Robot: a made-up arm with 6 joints.
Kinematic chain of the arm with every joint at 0, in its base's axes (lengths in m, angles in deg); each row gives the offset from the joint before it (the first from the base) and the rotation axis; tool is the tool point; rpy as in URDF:
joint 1: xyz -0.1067 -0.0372 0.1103 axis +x
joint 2: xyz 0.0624 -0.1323 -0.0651 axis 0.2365 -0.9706 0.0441
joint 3: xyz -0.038 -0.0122 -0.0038 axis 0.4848 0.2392 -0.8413
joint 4: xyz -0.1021 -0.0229 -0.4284 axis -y
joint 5: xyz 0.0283 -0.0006 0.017 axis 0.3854 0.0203 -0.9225
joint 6: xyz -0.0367 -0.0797 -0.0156 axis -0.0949 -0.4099 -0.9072
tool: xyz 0.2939 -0.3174 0.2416 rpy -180 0 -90
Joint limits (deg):
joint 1: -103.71..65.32
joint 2: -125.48..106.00
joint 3: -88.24..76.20
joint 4: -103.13..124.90
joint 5: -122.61..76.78
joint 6: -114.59..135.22
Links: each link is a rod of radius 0.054 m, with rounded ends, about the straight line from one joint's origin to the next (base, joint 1, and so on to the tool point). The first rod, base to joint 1, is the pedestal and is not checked.
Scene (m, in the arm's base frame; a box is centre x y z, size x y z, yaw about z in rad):
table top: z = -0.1
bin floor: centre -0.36 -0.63 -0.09 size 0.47 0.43 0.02 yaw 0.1
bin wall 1: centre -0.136 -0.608 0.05 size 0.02 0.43 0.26 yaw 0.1
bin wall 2: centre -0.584 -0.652 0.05 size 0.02 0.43 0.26 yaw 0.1
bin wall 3: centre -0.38 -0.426 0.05 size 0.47 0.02 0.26 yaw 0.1
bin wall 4: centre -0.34 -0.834 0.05 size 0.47 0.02 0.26 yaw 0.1
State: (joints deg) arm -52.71 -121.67 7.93 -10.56 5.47 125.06
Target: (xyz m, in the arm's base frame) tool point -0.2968 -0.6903 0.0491
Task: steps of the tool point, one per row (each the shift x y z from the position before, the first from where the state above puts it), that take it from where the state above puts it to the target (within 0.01 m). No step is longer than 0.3 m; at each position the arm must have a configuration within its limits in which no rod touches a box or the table.
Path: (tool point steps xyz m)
1: 0.0910 -0.1978 0.1444
2: 0.0136 -0.2658 0.0767
3: -0.0764 -0.2756 -0.0002
4: -0.1586 -0.2285 -0.0594
5: -0.2141 -0.1431 -0.0818
6: -0.0008 -0.0240 -0.1683
7: 0.0008 0.0240 -0.1670

